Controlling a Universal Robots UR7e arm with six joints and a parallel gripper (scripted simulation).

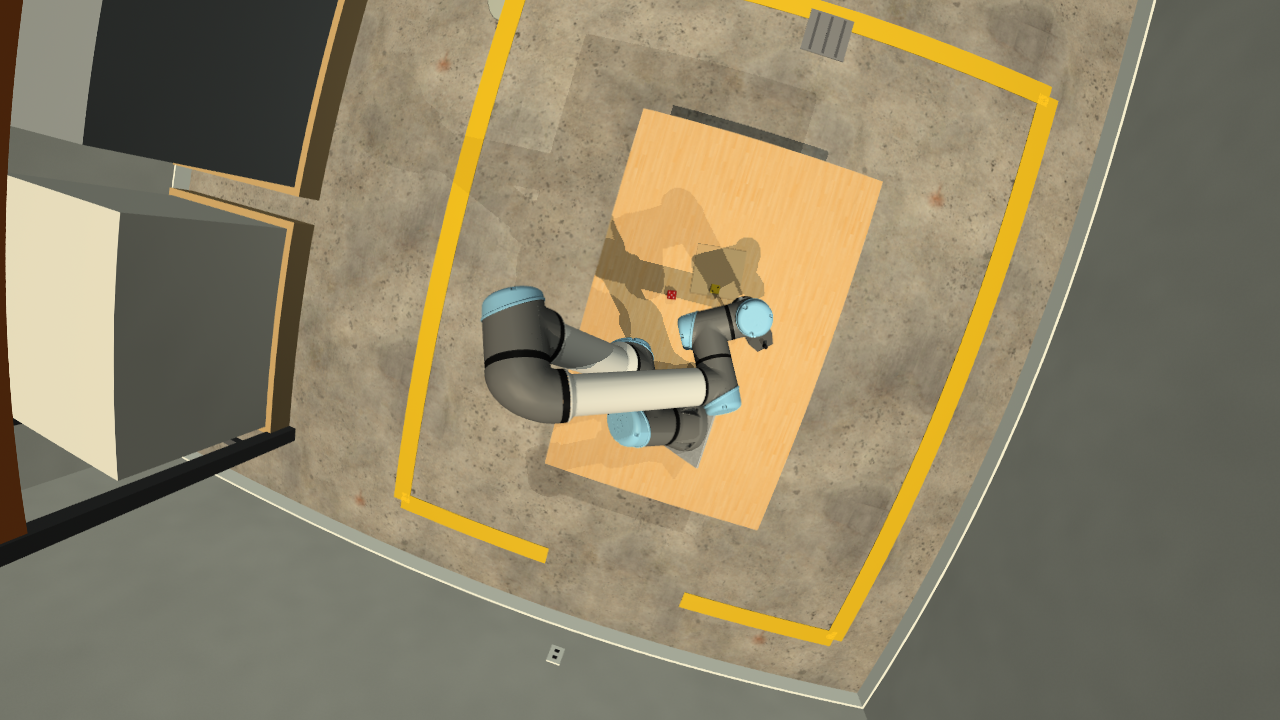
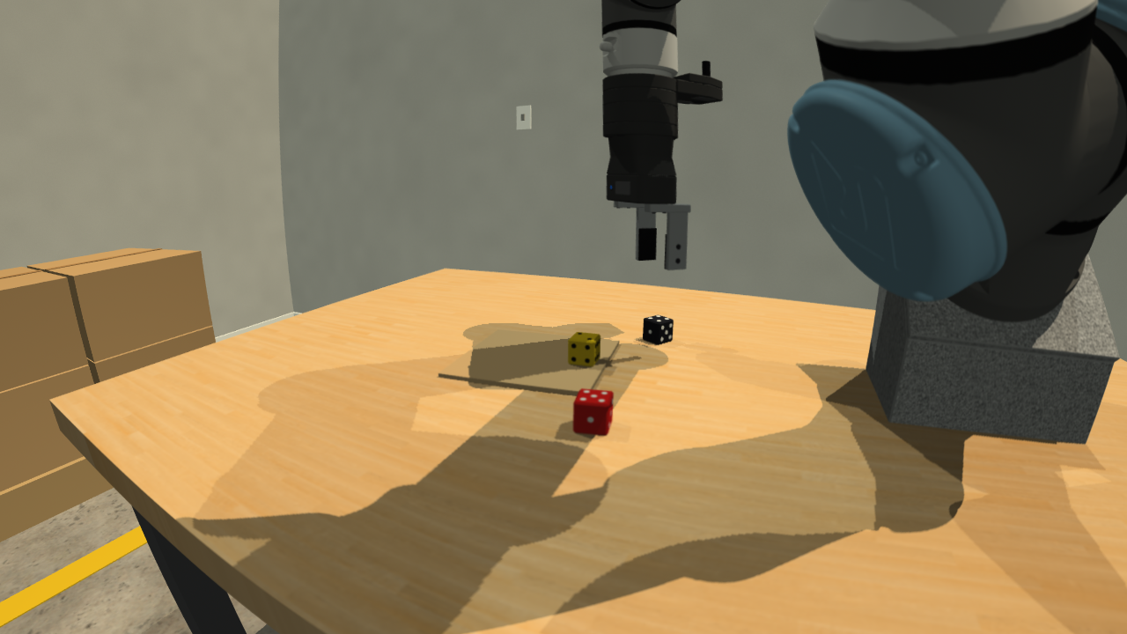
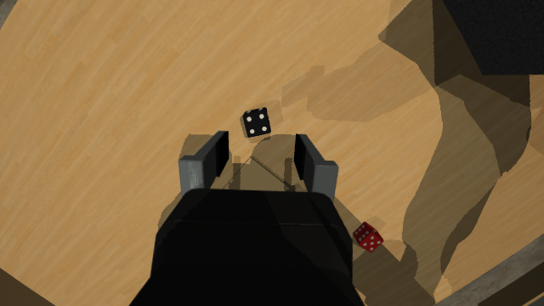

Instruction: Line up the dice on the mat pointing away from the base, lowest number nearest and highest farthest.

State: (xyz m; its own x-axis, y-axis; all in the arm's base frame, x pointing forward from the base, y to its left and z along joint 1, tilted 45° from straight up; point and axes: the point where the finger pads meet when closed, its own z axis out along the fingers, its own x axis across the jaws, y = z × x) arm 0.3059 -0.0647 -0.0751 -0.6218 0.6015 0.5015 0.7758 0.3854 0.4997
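Now: hand 1 cm to the left of the black die and 9 cm above it. Also, from my hand: tan mat (11 cm ahead, 8 cm to the left, 10 cm below); red die (2 cm ahead, 20 cm to the left, 9 cm below); yellow die (6 cm ahead, 8 cm to the left, 9 cm below).
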